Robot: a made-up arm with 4 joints.
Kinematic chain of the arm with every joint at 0, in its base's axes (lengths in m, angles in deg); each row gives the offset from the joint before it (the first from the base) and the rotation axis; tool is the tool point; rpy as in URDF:
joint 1: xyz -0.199 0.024 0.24 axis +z
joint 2: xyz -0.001 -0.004 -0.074 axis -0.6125 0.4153 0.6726
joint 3: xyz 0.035 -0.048 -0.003 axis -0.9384 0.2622 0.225
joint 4: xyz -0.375 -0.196 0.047 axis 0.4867 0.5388 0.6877
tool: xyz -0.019 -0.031 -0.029 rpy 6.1 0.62 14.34
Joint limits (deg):
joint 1: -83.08..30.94
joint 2: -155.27..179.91
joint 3: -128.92..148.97
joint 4: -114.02..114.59
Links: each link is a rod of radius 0.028 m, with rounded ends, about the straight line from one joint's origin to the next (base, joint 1, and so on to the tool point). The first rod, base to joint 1, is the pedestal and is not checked.
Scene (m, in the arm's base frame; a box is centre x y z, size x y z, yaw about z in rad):
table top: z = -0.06
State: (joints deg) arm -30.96 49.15 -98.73 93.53
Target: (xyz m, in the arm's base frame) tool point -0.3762 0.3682 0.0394
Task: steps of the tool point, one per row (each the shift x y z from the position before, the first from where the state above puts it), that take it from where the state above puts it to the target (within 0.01 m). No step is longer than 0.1 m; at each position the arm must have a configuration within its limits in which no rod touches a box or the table.
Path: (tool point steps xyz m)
1: 0.0264 0.0869 -0.0047
2: 0.0456 0.0782 -0.0046
3: 0.0623 0.0655 -0.0046
4: 0.0756 0.0491 -0.0045

